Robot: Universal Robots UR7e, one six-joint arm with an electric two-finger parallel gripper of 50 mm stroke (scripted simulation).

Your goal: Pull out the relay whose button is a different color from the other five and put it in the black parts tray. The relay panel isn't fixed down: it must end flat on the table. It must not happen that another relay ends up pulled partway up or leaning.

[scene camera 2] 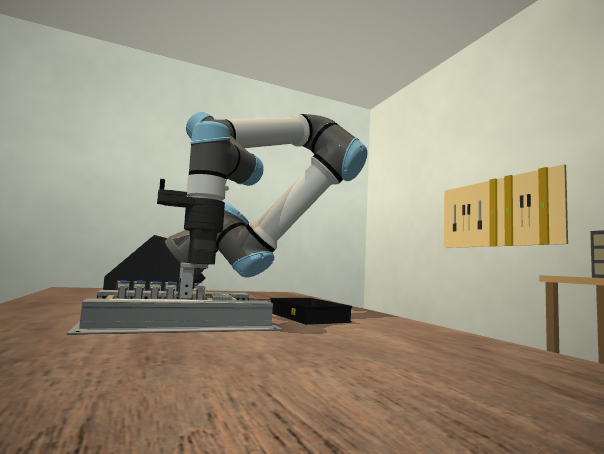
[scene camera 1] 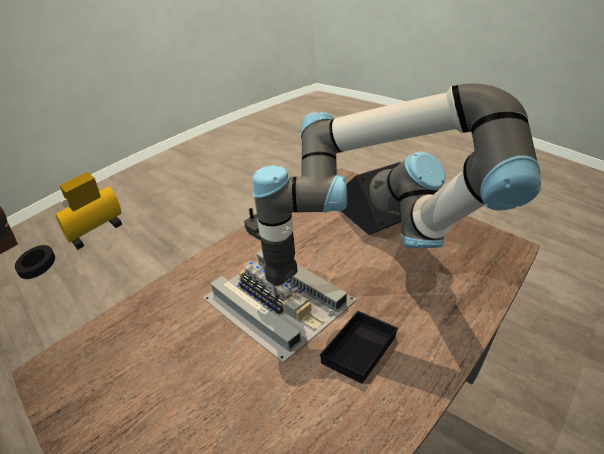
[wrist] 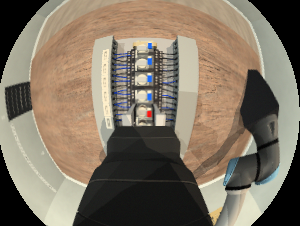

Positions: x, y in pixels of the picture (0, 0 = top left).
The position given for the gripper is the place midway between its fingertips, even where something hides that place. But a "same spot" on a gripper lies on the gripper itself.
gripper: scene camera 2; scene camera 1; wrist 144, 109
grey relay panel: scene camera 2; scene camera 1 282, 338; wrist
same spot on gripper: (scene camera 1: 276, 274) = (scene camera 2: 214, 245)
same spot on grey relay panel: (wrist: 105, 74) = (scene camera 2: 144, 299)
